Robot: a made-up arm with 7 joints. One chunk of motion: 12 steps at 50 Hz.
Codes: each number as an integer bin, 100 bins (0 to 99) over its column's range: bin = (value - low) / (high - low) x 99, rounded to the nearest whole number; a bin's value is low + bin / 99 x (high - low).
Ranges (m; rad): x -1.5..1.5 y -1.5..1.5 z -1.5..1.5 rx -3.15..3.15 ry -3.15..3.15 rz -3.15..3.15
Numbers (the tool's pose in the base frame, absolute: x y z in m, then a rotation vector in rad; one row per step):
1: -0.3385 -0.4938 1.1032 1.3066 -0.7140 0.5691
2: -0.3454 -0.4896 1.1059 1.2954 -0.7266 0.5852
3: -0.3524 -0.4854 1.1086 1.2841 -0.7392 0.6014
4: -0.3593 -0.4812 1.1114 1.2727 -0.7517 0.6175
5: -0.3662 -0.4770 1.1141 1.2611 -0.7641 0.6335
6: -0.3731 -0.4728 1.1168 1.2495 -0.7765 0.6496
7: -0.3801 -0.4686 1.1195 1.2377 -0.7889 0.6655
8: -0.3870 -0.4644 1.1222 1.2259 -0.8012 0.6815
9: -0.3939 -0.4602 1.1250 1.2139 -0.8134 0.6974
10: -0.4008 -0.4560 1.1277 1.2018 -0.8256 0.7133
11: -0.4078 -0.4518 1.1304 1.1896 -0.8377 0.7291
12: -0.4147 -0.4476 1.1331 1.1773 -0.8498 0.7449
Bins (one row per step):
1: 38 33 86 70 38 58
2: 38 33 86 70 38 59
3: 38 33 86 70 38 59
4: 38 34 86 69 38 59
5: 37 34 86 69 37 59
6: 37 34 86 69 37 60
7: 37 34 86 69 37 60
8: 37 34 87 69 37 60
9: 37 34 87 69 37 60
10: 36 34 87 68 37 61
11: 36 35 87 68 36 61
12: 36 35 87 68 36 61

